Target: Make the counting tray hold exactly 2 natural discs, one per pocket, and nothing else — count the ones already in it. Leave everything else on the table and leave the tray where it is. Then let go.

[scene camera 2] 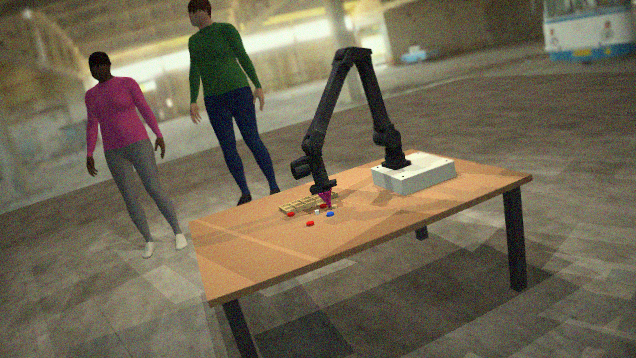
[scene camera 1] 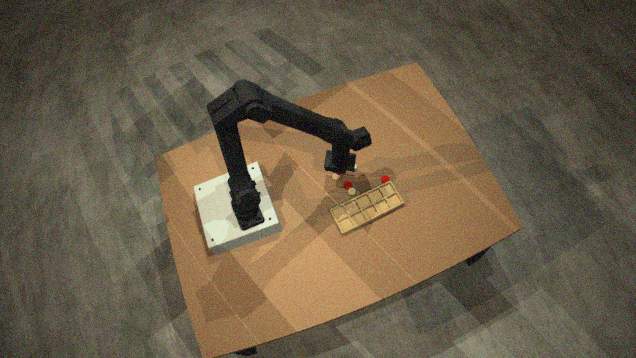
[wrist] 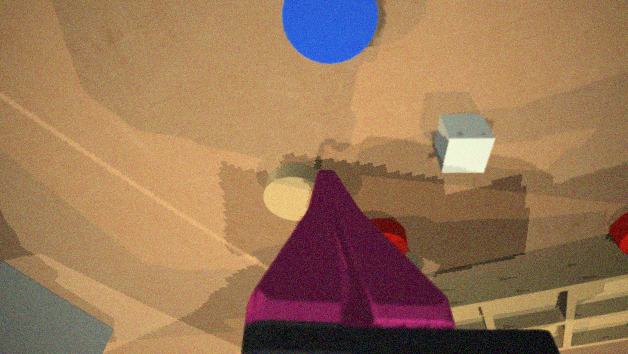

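My gripper (scene camera 1: 339,174) (scene camera 2: 329,206) (wrist: 324,180) is shut, its magenta fingers together with no object between them, low over the table. One natural disc (scene camera 1: 335,176) (wrist: 286,198) lies on the table, just left of the fingertips in the wrist view and partly covered by them. Another natural disc (scene camera 1: 352,191) lies between a red disc and the tray; the fingers hide most of it in the wrist view. The counting tray (scene camera 1: 373,218) (wrist: 500,283) has two rows of pockets. I make out no disc in them in scene camera 1, though shadow blurs some pockets.
One red disc (scene camera 1: 347,185) (wrist: 398,239) lies beside the second natural disc. Another red disc (scene camera 1: 385,179) (scene camera 2: 291,214) is near the tray's far end, and a third red disc (scene camera 2: 310,223) lies farther out. A blue disc (scene camera 2: 330,214) (wrist: 330,25) and a white cube (scene camera 2: 317,212) (wrist: 467,155) are nearby.
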